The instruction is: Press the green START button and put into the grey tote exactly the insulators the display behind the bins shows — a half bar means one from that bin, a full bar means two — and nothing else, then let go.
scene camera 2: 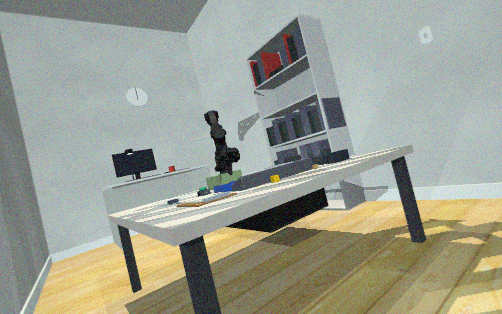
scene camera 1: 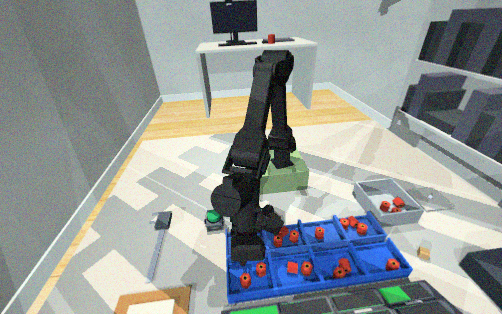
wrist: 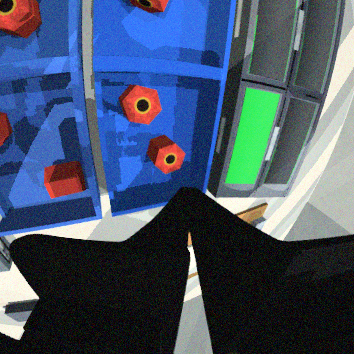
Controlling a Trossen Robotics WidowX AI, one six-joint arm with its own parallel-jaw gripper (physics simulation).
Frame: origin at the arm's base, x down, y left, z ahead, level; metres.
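Seen in the pictures: gripper, fingertip midpoint: [scene camera 2: 231,174] [scene camera 1: 242,265] [wrist: 187,194]; arm's base, link origin: [scene camera 2: 225,173] [scene camera 1: 281,162].
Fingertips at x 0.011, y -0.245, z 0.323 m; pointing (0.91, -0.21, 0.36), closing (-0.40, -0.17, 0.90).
Pixels of each thing's top centre, then the offset from my fingertips to it. "spot": a spot on its surface instead.
- grey tote, surface spot: [scene camera 1: 411,218] spot: dx +0.049, dy +0.512, dz +0.002 m
- green START button, top centre: [scene camera 1: 213,213] [scene camera 2: 202,187] dx +0.032, dy -0.034, dz -0.207 m
- dark-headed tool, surface spot: [scene camera 1: 162,220] spot: dx +0.054, dy -0.190, dz -0.256 m
- brown-edged board, surface spot: [scene camera 1: 183,296] spot: dx +0.067, dy -0.145, dz -0.013 m
- tan block, top centre: [scene camera 1: 424,250] dx +0.053, dy +0.456, dz +0.091 m
- dark box, surface spot: [scene camera 1: 487,270] spot: dx +0.021, dy +0.507, dz +0.184 m
- yellow block, top centre: [scene camera 2: 274,175] dx +0.045, dy +0.035, dz +0.232 m
My gripper [scene camera 1: 248,261] [wrist: 187,194] is shut and empty, pointing down above the front-left bin of the blue bins [scene camera 1: 320,289] [scene camera 2: 223,187] [wrist: 160,65]. Two orange-red insulators [scene camera 1: 245,280] [wrist: 141,105] stand apart in that bin, just ahead of my fingertips in the wrist view. Other bins hold more insulators; the arm hides part of the back-left bin. The grey tote [scene camera 1: 411,218] holds several insulators [scene camera 1: 385,205]. The green START button [scene camera 1: 213,216] [scene camera 2: 203,190] is left of the bins. The display [scene camera 1: 306,306] [wrist: 240,92] shows green bars [scene camera 1: 395,294] [wrist: 253,135]; scene view 1 cuts it off.
A dark-headed tool [scene camera 1: 162,220] lies left of the bins, with a brown-edged board [scene camera 1: 183,296] nearer the front. A tan block [scene camera 1: 424,252] and a dark box [scene camera 1: 487,270] are at the right. A yellow block [scene camera 2: 274,178] is near the display. The arm's green base [scene camera 1: 285,180] stands behind the bins.
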